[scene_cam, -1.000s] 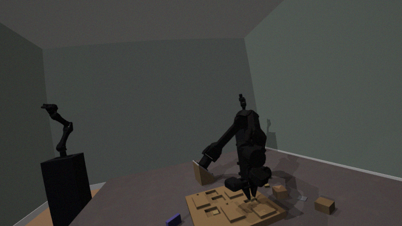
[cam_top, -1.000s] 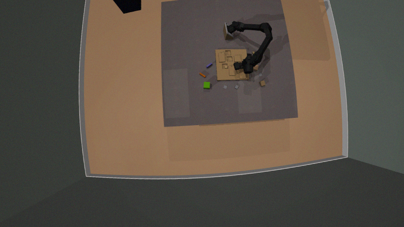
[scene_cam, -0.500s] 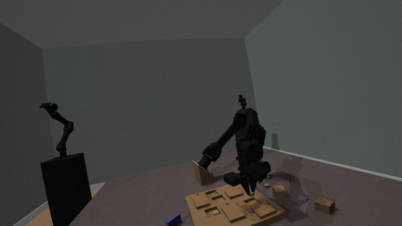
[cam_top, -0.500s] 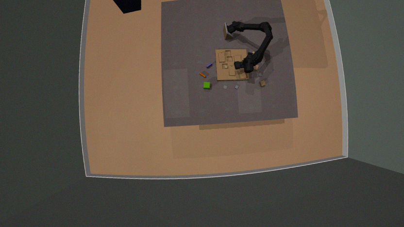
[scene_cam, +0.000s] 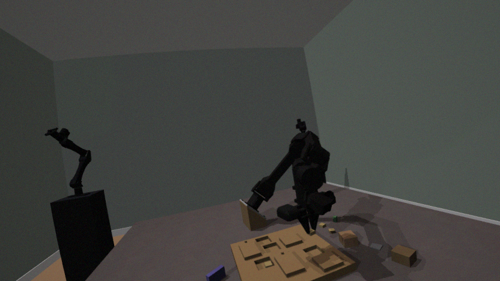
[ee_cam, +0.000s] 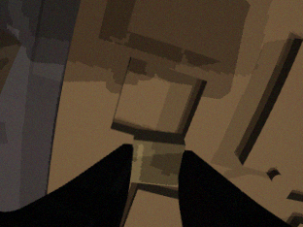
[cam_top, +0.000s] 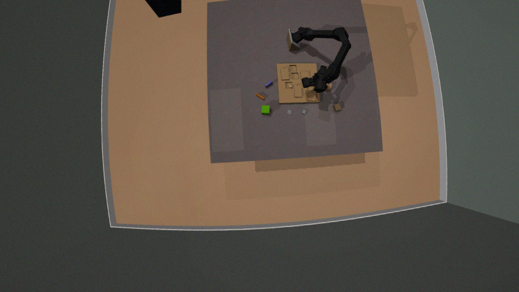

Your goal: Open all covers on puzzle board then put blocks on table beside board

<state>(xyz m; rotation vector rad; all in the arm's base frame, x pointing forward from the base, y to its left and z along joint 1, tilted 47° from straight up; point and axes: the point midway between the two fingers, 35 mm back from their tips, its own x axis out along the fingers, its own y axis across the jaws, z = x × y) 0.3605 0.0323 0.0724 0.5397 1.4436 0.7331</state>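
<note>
Now: gripper tip 30 cm to the left of the purple piece, 7 cm above it and 5 cm past it. From my gripper tip the other things lie so: orange stick: 37 cm to the right, 7 cm below, 3 cm ahead; then green cube: 34 cm to the right, 13 cm ahead, 6 cm below; then tiny green piece: 21 cm to the left, 15 cm behind, 7 cm below.
</note>
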